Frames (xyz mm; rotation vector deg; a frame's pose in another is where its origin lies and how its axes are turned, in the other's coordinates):
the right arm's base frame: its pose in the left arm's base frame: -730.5 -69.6 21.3 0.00 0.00 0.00
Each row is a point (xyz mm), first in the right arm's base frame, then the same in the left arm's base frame.
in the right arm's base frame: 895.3 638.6 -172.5
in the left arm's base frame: 164.8 569.0 -151.2
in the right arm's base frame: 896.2 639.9 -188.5
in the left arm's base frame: 165.7 570.3 -167.2
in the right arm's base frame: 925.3 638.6 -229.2
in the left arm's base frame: 194.8 569.0 -207.9
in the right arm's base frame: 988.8 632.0 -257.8
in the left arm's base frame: 258.3 562.4 -236.5
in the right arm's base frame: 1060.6 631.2 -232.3
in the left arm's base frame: 330.1 561.6 -211.0
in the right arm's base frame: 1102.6 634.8 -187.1
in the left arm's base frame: 372.1 565.2 -165.8
